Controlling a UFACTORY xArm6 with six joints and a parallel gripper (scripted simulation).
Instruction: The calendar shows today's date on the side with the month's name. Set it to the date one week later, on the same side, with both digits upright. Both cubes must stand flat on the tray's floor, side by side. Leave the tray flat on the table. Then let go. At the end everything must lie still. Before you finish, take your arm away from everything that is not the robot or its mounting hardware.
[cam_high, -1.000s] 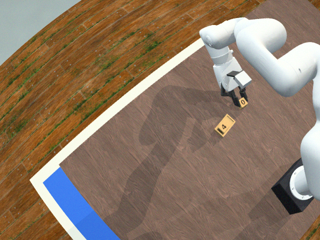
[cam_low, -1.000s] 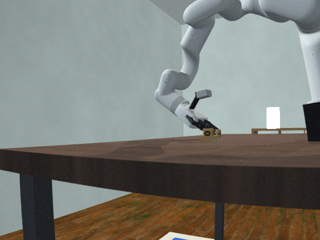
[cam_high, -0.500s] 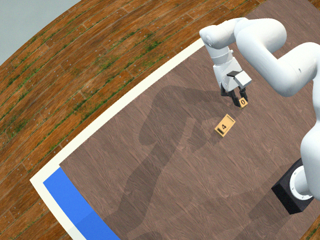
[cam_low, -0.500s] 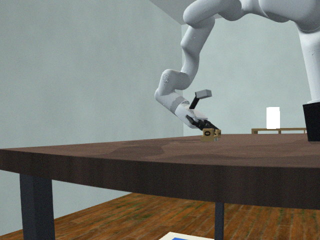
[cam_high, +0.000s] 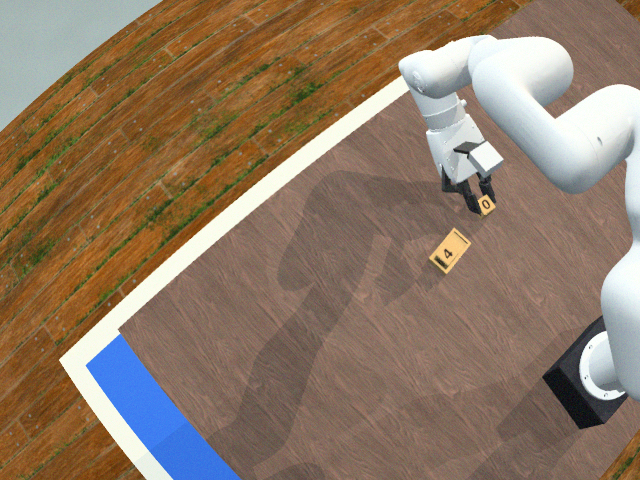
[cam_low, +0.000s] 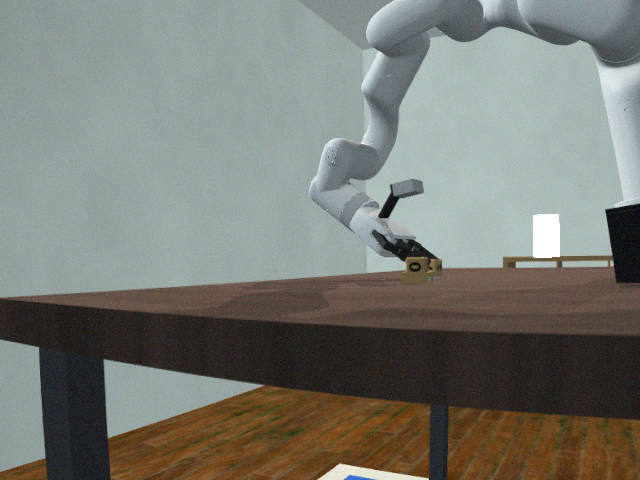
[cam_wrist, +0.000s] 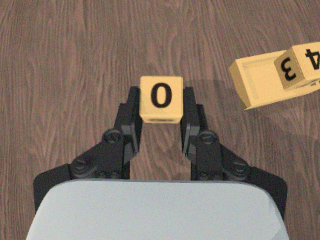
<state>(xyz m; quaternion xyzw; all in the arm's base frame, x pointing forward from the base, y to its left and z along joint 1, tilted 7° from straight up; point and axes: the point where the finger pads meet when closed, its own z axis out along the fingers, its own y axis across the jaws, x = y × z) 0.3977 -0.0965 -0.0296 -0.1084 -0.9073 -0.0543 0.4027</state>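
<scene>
My gripper is now 2 cm past the wooden cube and 1 cm above it. Round my hand: tray 11 cm to the left, 2 cm below, 2 cm behind.
</scene>
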